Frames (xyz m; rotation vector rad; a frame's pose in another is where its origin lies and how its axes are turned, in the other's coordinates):
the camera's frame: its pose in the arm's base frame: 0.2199 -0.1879 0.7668 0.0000 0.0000 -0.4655
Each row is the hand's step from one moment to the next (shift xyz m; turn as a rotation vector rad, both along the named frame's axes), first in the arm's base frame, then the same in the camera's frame.
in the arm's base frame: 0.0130 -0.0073 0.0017 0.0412 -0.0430 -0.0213
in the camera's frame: 0.0149 -0.0007 0.0017 0.0561 -0.0199 -0.0213
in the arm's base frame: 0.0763 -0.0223 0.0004 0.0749 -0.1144 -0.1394
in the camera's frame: 0.0782 0.0143 0.0004 0.1183 -0.0686 -0.1394
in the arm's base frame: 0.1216 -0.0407 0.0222 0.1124 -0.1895 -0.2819
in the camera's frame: 0.1269 0.0182 0.0222 0.1855 -0.1189 -0.2819
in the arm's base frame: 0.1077 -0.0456 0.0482 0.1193 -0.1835 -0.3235
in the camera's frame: 0.1167 0.0076 0.0482 0.1890 -0.1104 -0.3235
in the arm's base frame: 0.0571 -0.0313 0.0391 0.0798 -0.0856 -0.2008
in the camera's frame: 0.0651 -0.0023 0.0391 0.1097 -0.0407 -0.2008
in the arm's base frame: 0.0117 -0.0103 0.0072 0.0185 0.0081 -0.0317
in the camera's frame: 0.0151 -0.0040 0.0072 0.0129 0.0155 -0.0317
